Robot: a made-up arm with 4 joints.
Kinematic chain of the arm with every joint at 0, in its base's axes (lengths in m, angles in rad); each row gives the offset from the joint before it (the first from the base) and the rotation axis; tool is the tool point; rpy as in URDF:
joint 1: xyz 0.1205 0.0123 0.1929 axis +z
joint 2: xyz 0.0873 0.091 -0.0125 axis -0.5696 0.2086 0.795
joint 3: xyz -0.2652 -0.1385 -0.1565 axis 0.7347 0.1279 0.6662
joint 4: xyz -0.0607 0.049 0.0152 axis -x
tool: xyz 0.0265 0.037 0.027 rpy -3.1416 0 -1.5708
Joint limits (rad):
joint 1: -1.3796..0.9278
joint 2: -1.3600..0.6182
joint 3: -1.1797..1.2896
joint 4: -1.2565..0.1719
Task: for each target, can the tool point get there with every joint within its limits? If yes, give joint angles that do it. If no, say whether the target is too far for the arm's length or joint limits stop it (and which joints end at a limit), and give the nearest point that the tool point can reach.
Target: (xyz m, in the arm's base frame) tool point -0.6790 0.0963 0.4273
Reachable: no: too far | nearest point -0.2446 0.1599 0.0958 | short by 0.550 m
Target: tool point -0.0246 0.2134 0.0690
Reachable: yes | joints -0.6967 -0.3311 0.7694 -0.4790
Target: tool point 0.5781 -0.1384 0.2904
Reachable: no: joint limits stop it (at a limit: joint 1, joint 2) | nearest point 0.5012 0.0559 0.0825 | short by 0.295 m
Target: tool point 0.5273 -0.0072 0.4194
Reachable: no: joint limits stop it (at a limit: joint 1, joint 2) | nearest point 0.4989 0.0950 0.1056 | short by 0.331 m
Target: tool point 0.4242 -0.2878 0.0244
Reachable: no: joint limits stop it (at a limit: joint 1, joint 3, joint 4) | nearest point 0.2437 -0.1865 0.1858 | short by 0.262 m
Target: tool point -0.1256 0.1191 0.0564
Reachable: yes | joints 0.0073 -0.4968 0.9885 -0.1790
